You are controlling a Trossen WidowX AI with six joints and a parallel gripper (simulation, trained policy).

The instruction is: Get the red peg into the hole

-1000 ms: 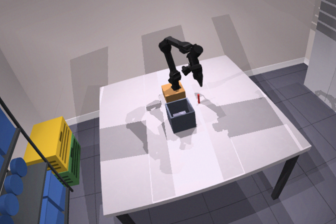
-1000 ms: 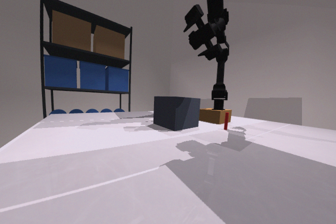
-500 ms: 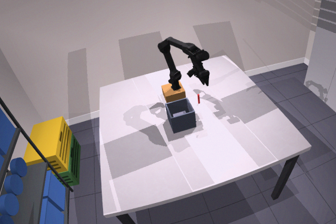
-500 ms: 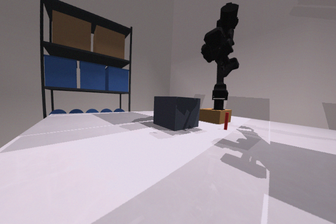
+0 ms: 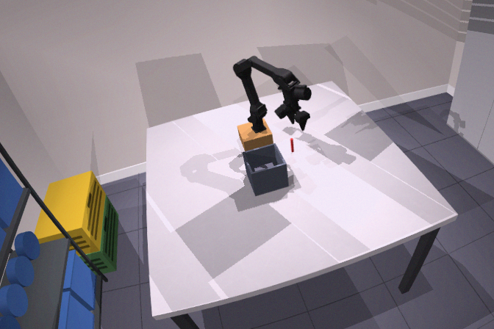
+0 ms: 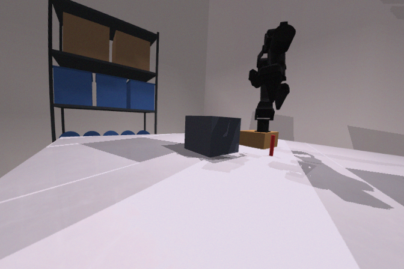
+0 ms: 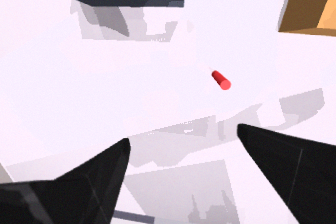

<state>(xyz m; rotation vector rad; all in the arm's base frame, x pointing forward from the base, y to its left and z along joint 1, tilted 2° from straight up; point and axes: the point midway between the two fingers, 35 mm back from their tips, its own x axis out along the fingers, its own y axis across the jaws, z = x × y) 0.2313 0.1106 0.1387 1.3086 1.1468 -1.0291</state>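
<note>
Right now the red peg is 14 cm below my gripper tip, 6 cm behind it and 1 cm to the right of it. The rest, counted from my gripper tip: pale plate 21 cm to the right, 14 cm below, 6 cm ahead.
</note>
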